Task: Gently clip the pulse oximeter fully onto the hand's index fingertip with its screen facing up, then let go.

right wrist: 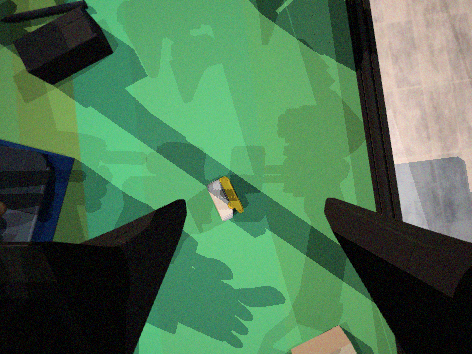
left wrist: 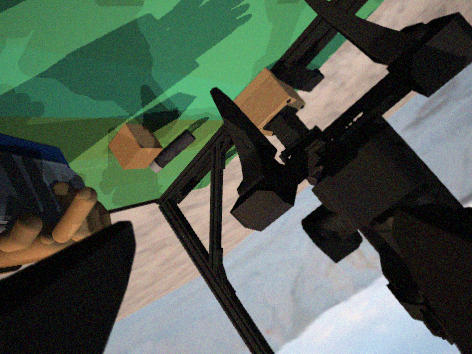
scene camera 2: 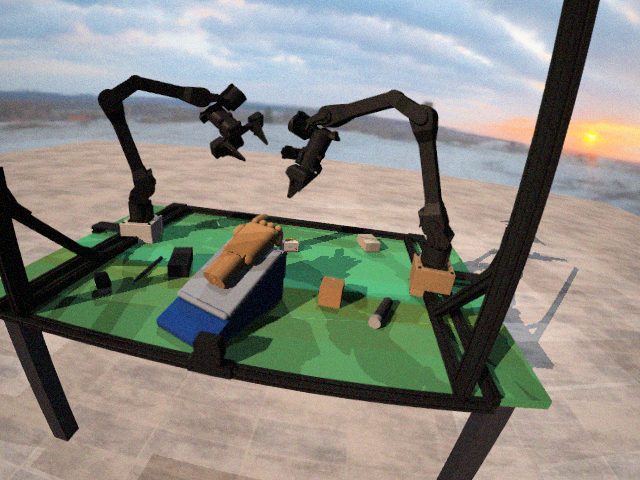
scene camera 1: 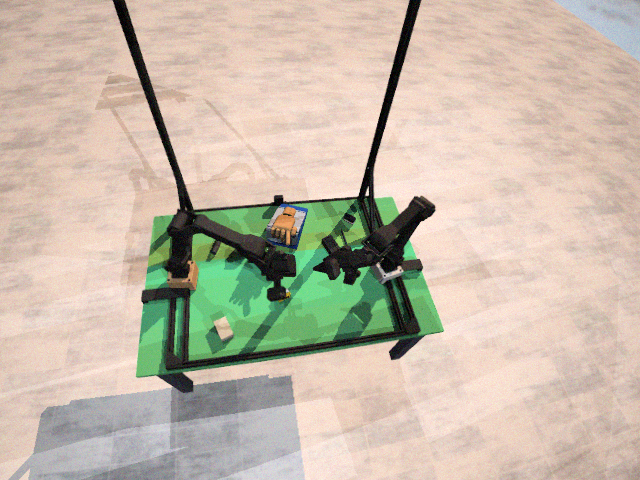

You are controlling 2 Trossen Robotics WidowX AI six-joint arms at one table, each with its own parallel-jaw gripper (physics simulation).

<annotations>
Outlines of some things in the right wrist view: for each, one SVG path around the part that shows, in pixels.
The right gripper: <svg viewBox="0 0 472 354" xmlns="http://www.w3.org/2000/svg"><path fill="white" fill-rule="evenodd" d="M186 201L178 199L133 220L133 222L131 221L80 244L64 242L0 242L0 354L133 354L180 240L187 216ZM327 198L324 214L405 354L472 354L472 243L424 229L336 198Z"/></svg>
A pulse oximeter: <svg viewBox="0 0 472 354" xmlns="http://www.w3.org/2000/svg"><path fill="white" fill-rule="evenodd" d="M223 176L209 183L207 189L222 220L226 221L233 217L233 208L239 213L243 213L244 209L230 179Z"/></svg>
</annotations>
